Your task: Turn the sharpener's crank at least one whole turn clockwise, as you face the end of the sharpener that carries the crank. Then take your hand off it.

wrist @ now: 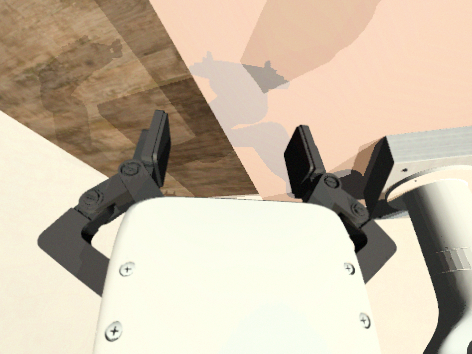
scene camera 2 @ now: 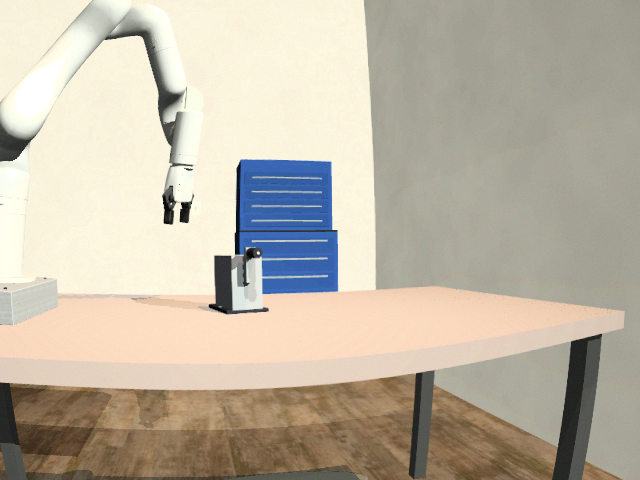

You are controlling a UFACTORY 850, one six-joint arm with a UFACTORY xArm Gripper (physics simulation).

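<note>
The sharpener (scene camera 2: 223, 281), a box with a dark side and a light grey front on a black base plate, stands upright on the table (scene camera 2: 361, 330) in the scene view. Its crank (scene camera 2: 246, 271) is on the light front, with the arm about upright and the black knob (scene camera 2: 254, 252) at the top. My gripper (scene camera 2: 176, 219) (wrist: 232, 133) is open and empty, pointing down. In the scene view it hangs above and to the left of the sharpener, well apart from the knob. The sharpener does not show in the wrist view.
The robot's base block (scene camera 2: 33, 302) (wrist: 425, 145) stands on the table at the left in the scene view. A blue drawer cabinet (scene camera 2: 284, 167) stands behind the table, near the wall. The table's edge and the wooden floor (wrist: 65, 65) show in the wrist view.
</note>
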